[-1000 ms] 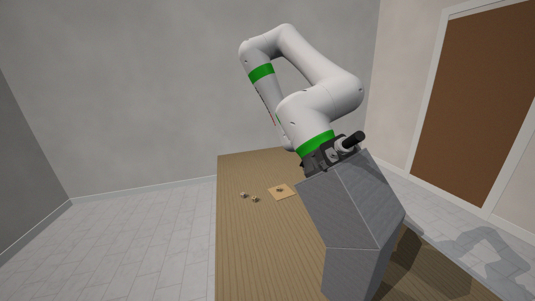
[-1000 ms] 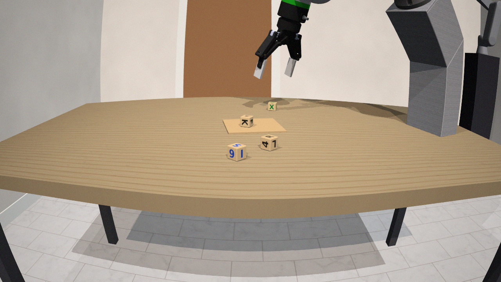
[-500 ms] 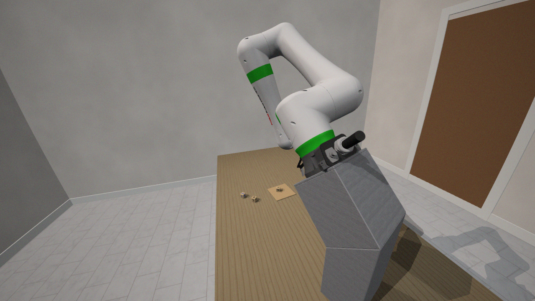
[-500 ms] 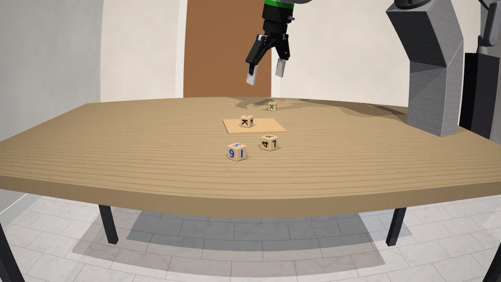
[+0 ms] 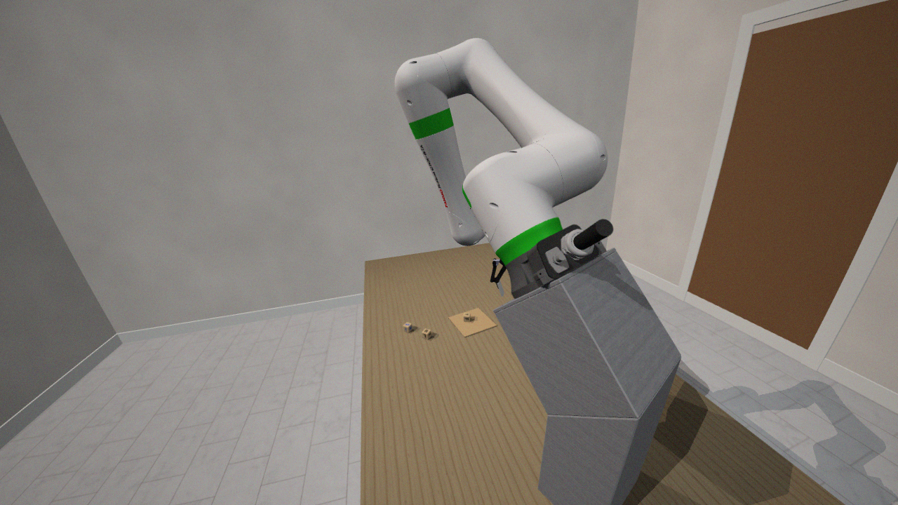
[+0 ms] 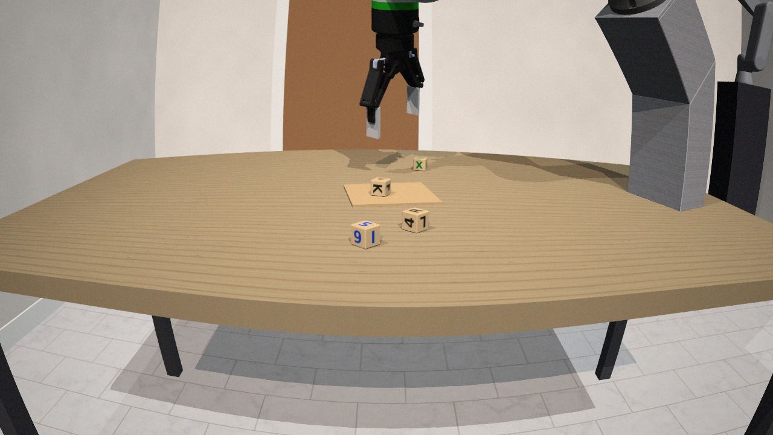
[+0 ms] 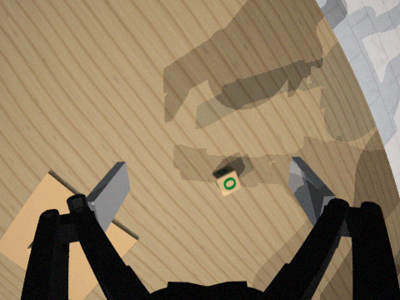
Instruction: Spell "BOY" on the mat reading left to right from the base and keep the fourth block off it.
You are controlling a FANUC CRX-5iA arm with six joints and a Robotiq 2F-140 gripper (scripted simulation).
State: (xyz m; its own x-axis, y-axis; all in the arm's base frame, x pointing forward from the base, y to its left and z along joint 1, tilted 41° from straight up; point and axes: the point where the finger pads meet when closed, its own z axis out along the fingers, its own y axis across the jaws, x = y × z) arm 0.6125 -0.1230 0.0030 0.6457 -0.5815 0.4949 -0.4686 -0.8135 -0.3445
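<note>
Right now the block is 45 cm to the left of my hand, 9 cm below it and 5 cm behind it. Round my hand: tan mat: 20 cm to the left, 10 cm below, 3 cm behind.
</note>
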